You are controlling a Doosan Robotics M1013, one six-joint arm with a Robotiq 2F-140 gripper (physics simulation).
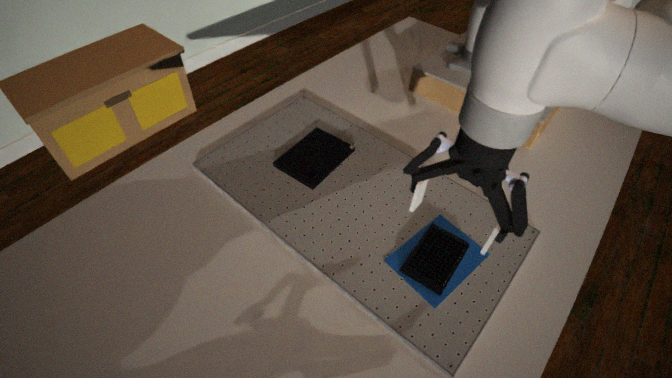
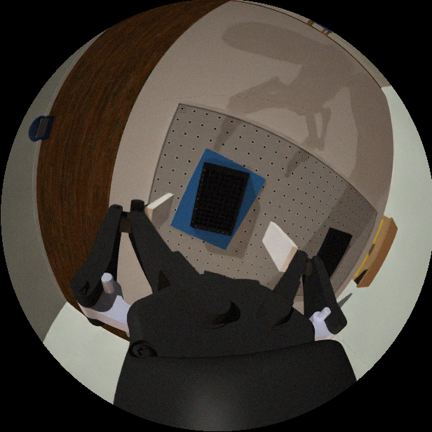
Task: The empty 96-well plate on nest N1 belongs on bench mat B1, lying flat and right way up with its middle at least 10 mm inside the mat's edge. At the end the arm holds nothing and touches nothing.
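Frame: origin at the arm's base, x ahead, y left, z up, level; metres.
Where they show: gripper, fingertip midpoint: [image 1: 449, 226].
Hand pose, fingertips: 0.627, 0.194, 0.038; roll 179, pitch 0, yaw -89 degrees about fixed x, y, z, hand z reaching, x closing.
Observation:
Each offset is from my fingertips to the top centre of the thing, as dx, dy, dz. Level surfaces: height alone.
The black 96-well plate @(+0.000, +0.001, -0.092) [image 1: 436, 258] [image 2: 220, 199] lies flat on the blue bench mat @(dz -0.107) [image 1: 434, 300] [image 2: 254, 181], wells up, turned at an angle to the mat's edges. Its middle is near the mat's middle, with blue showing around it. My gripper [image 1: 449, 231] [image 2: 220, 218] is wide open and empty, above the plate and apart from it, with one white fingertip out to each side. The black nest @(-0.055, -0.358, -0.094) [image 1: 314, 158] [image 2: 336, 247] sits at the far end of the perforated board, with no plate seen on it.
The perforated board @(dz -0.109) [image 1: 340, 240] [image 2: 285, 150] carries the mat and the nest. A cardboard box with yellow panels [image 1: 120, 112] [image 2: 378, 255] stands beyond the board's far end. A pale wooden block [image 1: 437, 92] is behind the board, near the arm.

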